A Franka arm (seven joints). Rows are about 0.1 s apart.
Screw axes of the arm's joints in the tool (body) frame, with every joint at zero. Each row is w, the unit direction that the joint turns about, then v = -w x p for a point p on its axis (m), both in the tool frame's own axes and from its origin. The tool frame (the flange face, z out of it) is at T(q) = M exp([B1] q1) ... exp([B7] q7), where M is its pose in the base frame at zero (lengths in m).
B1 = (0, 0, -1, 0, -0.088, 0)
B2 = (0, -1, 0, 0.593, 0, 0.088)
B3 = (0, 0, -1, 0, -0.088, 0)
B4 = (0, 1, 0, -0.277, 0, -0.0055)
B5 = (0, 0, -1, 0, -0.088, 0)
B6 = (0, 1, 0, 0.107, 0, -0.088)
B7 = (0, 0, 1, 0, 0, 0)
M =
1 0 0 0.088
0 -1 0 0
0 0 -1 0.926
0 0 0 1
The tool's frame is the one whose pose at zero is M.
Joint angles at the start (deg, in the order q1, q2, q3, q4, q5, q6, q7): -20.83, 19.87, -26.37, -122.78, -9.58, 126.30, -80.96
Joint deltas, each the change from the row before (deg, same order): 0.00, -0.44, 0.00, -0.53, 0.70, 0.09, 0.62; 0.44, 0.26, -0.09, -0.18, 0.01, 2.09, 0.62; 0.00, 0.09, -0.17, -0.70, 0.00, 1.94, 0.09; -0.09, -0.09, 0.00, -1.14, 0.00, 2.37, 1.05; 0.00, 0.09, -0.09, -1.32, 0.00, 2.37, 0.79; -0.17, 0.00, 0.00, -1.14, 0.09, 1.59, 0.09; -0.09, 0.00, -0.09, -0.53, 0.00, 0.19, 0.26; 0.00, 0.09, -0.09, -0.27, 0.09, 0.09, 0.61; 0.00, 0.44, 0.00, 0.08, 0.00, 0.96, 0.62
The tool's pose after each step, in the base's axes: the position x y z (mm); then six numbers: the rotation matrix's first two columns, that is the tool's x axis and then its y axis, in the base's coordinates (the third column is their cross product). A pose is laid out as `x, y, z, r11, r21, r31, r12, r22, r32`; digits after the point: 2 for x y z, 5 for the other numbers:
361.52, -400.41, 240.24, 0.71814, 0.63558, -0.28339, 0.59621, -0.77196, -0.22048
366.57, -399.80, 239.07, 0.72145, 0.63235, -0.28223, 0.60394, -0.77398, -0.19029
365.22, -400.31, 236.11, 0.72445, 0.63033, -0.27903, 0.60840, -0.77498, -0.17106
363.11, -399.03, 232.21, 0.73747, 0.61684, -0.27505, 0.60228, -0.78492, -0.14546
359.68, -396.78, 225.98, 0.74652, 0.60730, -0.27185, 0.59785, -0.79156, -0.12657
355.30, -394.80, 220.74, 0.75008, 0.60496, -0.26721, 0.59714, -0.79318, -0.11953
351.55, -393.88, 217.85, 0.75392, 0.59968, -0.26832, 0.59031, -0.79760, -0.12394
349.48, -393.32, 215.71, 0.76121, 0.58956, -0.27012, 0.57938, -0.80540, -0.12512
350.82, -394.41, 213.69, 0.76677, 0.58171, -0.27142, 0.57525, -0.81033, -0.11162

